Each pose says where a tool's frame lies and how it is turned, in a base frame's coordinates. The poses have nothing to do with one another.
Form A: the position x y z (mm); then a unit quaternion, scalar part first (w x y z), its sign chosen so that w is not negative.
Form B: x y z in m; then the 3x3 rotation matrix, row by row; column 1 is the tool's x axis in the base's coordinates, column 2 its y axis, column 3 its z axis. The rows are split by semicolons. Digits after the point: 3 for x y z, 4 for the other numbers.
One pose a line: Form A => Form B
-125, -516, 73, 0.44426, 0.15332, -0.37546, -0.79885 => -0.125, -0.516, 0.073; -0.5583, 0.5947, -0.5786; -0.8249, -0.3233, 0.4636; 0.0886, 0.7361, 0.6710
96, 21, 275, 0.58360, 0.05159, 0.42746, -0.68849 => 0.096, 0.021, 0.275; -0.3135, 0.8477, 0.4279; -0.7595, 0.0466, -0.6488; -0.5700, -0.5284, 0.6292
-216, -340, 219, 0.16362, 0.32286, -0.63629, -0.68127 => -0.216, -0.340, 0.219; -0.7380, -0.1879, -0.6481; -0.6338, -0.1367, 0.7613; -0.2317, 0.9726, -0.0182
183, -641, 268, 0.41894, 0.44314, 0.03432, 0.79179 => 0.183, -0.641, 0.268; -0.2562, -0.6330, 0.7305; 0.6938, -0.6466, -0.3170; 0.6730, 0.4256, 0.6049
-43, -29, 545, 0.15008, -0.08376, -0.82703, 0.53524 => -0.043, -0.029, 0.545; -0.9409, -0.0221, -0.3379; 0.2992, 0.4130, -0.8602; 0.1586, -0.9105, -0.3820
